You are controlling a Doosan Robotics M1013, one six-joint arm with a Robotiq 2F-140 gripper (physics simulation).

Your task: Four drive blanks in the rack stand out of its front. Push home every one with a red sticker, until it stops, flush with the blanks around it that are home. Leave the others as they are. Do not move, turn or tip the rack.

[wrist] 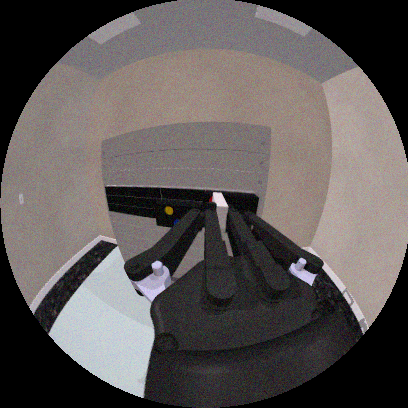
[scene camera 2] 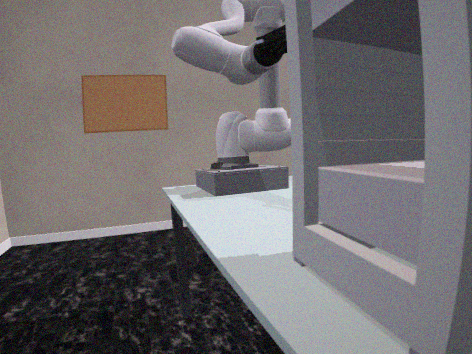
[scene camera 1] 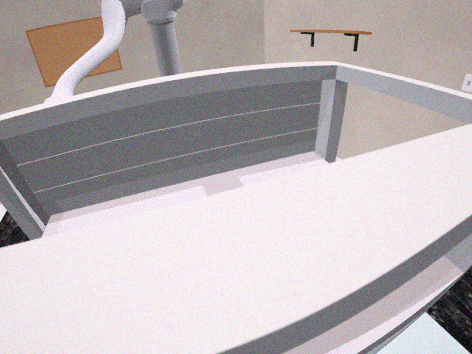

In view: my gripper (wrist: 215, 200) and a grey rack (scene camera 1: 206, 205).
The grey rack shows as well in scene camera 2 (scene camera 2: 372, 78).
